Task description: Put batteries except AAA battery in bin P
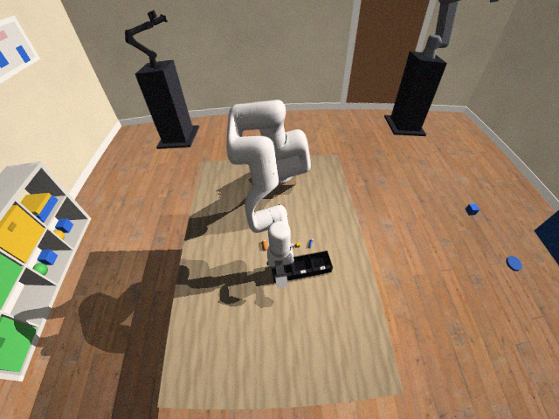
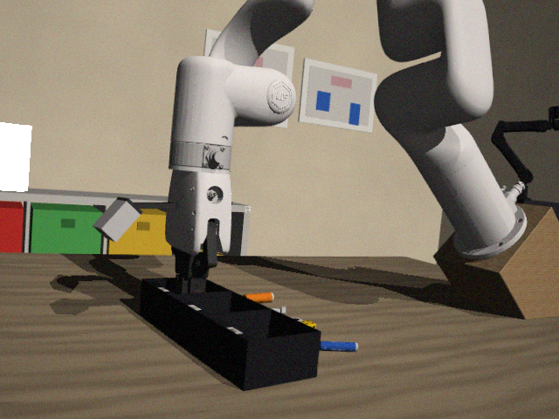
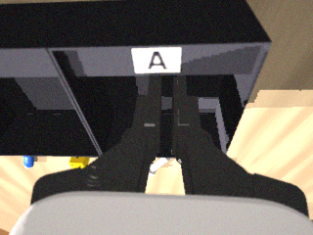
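The black three-compartment bin is 90 mm to the left of my hand, 10 mm below it and 10 mm behind it. Also, from my hand: orange battery 130 mm behind, 80 mm to the right, 30 mm below; then white nut 130 mm behind, 40 mm to the left, 30 mm below; then white bolt 130 mm behind, 30 mm below, 10 mm to the right.
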